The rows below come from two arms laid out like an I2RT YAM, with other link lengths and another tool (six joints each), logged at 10 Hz.
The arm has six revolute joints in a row. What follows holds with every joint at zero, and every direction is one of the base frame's.
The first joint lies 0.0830 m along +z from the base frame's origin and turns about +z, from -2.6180 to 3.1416 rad.
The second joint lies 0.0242 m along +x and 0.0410 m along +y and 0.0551 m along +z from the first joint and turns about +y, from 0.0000 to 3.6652 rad.
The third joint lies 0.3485 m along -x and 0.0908 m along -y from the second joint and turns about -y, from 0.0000 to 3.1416 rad.
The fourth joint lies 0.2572 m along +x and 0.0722 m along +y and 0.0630 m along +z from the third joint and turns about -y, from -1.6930 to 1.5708 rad.
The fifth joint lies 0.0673 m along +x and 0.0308 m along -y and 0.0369 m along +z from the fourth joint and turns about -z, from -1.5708 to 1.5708 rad.
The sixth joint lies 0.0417 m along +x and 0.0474 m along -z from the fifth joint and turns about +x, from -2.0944 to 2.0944 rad.
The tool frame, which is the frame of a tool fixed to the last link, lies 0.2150 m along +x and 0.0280 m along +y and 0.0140 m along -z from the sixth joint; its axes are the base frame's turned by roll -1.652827, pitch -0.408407 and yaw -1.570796 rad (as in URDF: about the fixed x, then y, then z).
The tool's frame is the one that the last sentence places.
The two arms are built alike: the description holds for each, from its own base.
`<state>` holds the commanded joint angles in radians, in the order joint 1, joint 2, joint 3, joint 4, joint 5, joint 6, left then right.
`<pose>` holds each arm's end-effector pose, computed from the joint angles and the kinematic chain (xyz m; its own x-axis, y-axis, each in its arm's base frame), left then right.
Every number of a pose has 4 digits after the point.
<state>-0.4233 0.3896 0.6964 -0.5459 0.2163 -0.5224 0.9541 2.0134 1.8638 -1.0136 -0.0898 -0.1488</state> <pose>0.1923 -0.1378 0.2964 -0.1799 -0.5587 0.8096 -0.6649 -0.5375 -0.5187 0.2785 0.4622 0.1713 0.9878 -0.0682 0.1397 -0.0228 -0.9525 -0.3038</pose>
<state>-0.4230 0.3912 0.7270 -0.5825 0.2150 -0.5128 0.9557 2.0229 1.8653 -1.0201 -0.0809 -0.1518</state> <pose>0.1884 -0.1353 0.3013 -0.1794 -0.5673 0.8037 -0.6659 -0.5314 -0.5237 0.2789 0.4604 0.1659 0.9880 -0.0649 0.1403 -0.0221 -0.9575 -0.2875</pose>
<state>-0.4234 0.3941 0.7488 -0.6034 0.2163 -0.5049 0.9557 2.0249 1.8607 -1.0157 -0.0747 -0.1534</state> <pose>0.1859 -0.1344 0.3059 -0.1835 -0.5720 0.7995 -0.6663 -0.5255 -0.5290 0.2803 0.4596 0.1634 0.9874 -0.0651 0.1446 -0.0218 -0.9590 -0.2825</pose>
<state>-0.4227 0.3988 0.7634 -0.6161 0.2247 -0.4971 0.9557 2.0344 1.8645 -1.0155 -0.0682 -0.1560</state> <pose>0.1839 -0.1355 0.3090 -0.1898 -0.5745 0.7962 -0.6706 -0.5165 -0.5325 0.2826 0.4598 0.1596 0.9870 -0.0639 0.1477 -0.0212 -0.9614 -0.2745</pose>
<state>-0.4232 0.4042 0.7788 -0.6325 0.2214 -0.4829 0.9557 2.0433 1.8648 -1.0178 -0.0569 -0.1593</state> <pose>0.1832 -0.1340 0.3111 -0.1925 -0.5857 0.7874 -0.6694 -0.5083 -0.5418 0.2848 0.4578 0.1544 0.9864 -0.0627 0.1521 -0.0213 -0.9655 -0.2596</pose>
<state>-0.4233 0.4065 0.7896 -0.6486 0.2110 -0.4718 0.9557 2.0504 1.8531 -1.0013 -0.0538 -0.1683</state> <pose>0.1831 -0.1307 0.3115 -0.1888 -0.5981 0.7789 -0.6655 -0.5053 -0.5494 0.2864 0.4585 0.1479 0.9862 -0.0548 0.1563 -0.0133 -0.9669 -0.2548</pose>
